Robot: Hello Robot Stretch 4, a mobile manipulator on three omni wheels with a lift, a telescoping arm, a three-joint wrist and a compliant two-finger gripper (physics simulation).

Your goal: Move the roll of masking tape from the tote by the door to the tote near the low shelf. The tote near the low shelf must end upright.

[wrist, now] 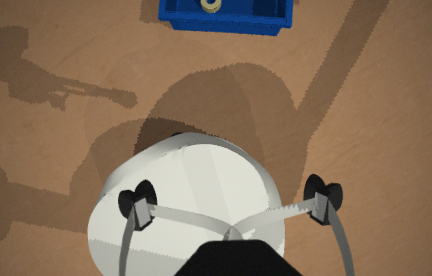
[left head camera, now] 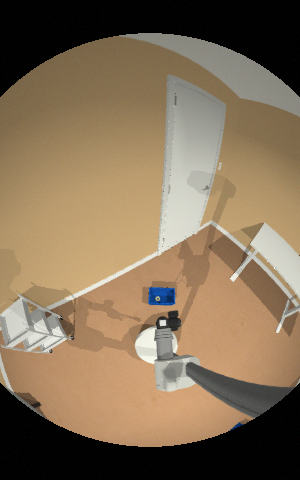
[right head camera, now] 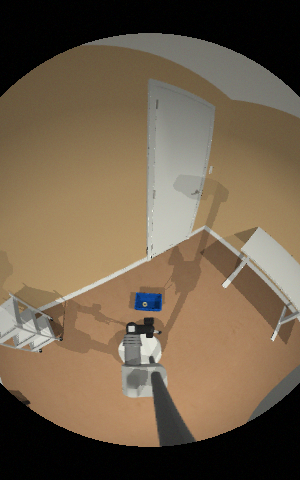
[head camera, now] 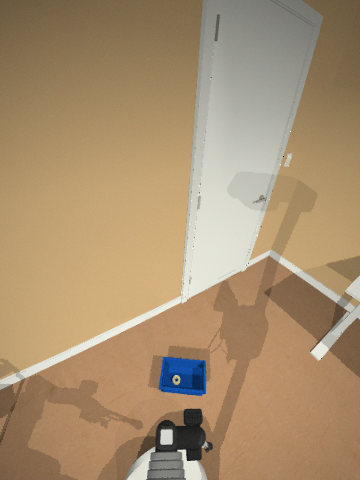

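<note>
The tote by the door (head camera: 182, 391) (left head camera: 162, 303) (right head camera: 148, 309) (wrist: 225, 25) is blue and stands upright on the floor. The cream roll of masking tape (head camera: 174, 381) (left head camera: 156, 299) (right head camera: 143, 304) (wrist: 211, 9) lies flat inside it, left of its middle. My gripper (wrist: 229, 194) is open and empty in the wrist view, pointing down above my white base. It is on the near side of the tote, apart from it. The head views hide its fingers below the wrist. A bit of another blue tote (left head camera: 239, 426) shows at the lower edge of the left head view; its pose cannot be told.
The white door (head camera: 240, 125) (left head camera: 190, 160) (right head camera: 177, 150) is in the wall behind the tote. A white table (left head camera: 275, 250) (right head camera: 272, 255) stands at the right. A white shelved cart (left head camera: 14, 320) stands at the left. My round base (wrist: 200, 170) is below the gripper.
</note>
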